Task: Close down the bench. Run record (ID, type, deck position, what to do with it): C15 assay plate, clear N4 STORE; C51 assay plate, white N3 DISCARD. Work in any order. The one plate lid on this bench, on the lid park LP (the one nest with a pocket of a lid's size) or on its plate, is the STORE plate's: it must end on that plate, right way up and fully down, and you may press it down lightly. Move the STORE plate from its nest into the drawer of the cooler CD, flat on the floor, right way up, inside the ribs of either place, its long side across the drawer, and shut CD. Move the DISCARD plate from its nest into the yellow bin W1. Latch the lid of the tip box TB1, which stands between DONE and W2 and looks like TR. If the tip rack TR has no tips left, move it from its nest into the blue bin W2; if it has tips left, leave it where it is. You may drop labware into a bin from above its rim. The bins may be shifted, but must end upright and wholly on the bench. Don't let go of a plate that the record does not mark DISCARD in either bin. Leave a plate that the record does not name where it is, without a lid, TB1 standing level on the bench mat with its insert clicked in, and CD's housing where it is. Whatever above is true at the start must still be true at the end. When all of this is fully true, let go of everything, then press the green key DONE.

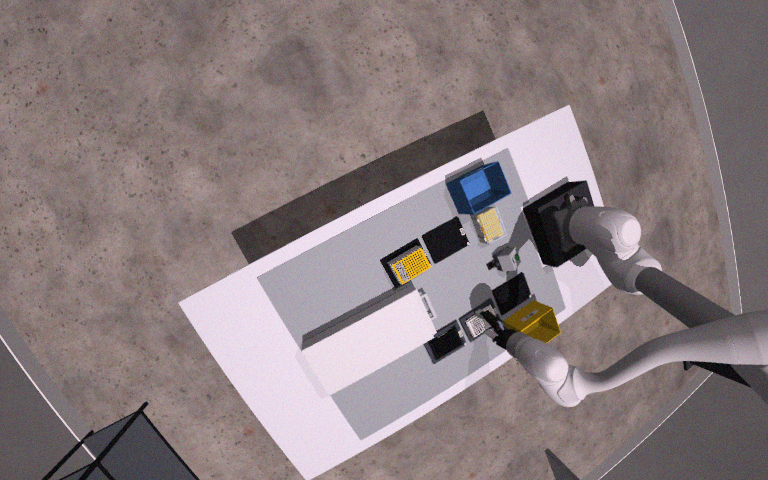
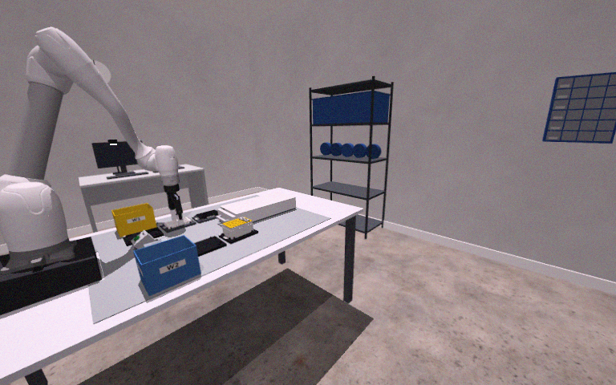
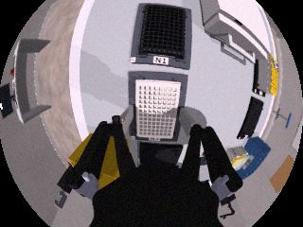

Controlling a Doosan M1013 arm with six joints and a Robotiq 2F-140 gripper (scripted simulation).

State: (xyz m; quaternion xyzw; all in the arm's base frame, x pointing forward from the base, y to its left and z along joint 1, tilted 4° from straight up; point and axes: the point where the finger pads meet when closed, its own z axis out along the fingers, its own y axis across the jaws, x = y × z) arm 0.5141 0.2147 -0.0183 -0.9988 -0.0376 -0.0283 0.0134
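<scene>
My gripper is now 20 mm above the white plate. Round my hand: green key DONE: 220 mm behind, 200 mm to the right, 20 mm above; then yellow bin W1: 190 mm behind, 120 mm to the left; then dark gridded plate: 180 mm ahead, 10 mm to the left, 20 mm below.
</scene>
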